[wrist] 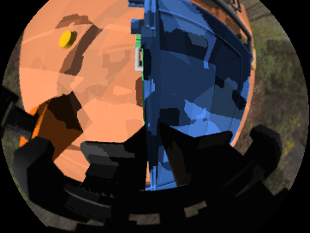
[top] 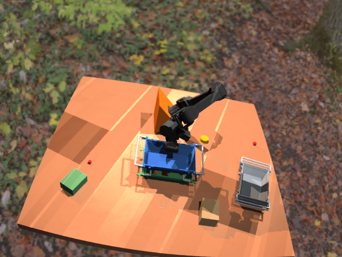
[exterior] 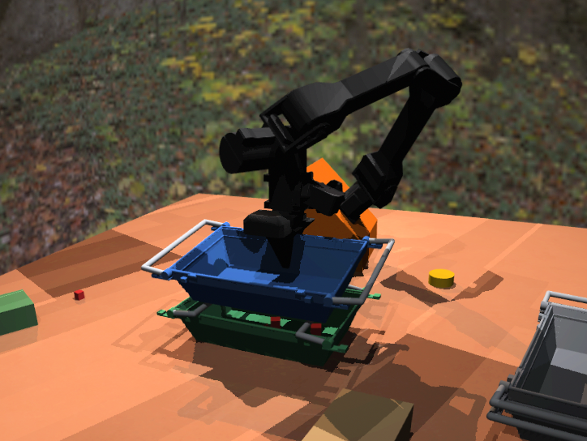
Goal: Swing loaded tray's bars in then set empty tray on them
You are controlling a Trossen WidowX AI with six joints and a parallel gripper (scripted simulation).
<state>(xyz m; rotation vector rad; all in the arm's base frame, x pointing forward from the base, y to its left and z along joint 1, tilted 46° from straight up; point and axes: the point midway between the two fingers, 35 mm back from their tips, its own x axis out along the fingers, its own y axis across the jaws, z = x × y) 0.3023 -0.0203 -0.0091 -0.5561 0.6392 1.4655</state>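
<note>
My gripper tip is now 70 mm short of the blue tray and 30 mm below it. Round my gripper tip: yellow disc (230 mm to the left, 220 mm behind, 80 mm below); tan box (330 mm ahead, 180 mm to the left, 60 mm below); green box (450 mm to the right, 220 mm ahead, 70 mm below).
</note>
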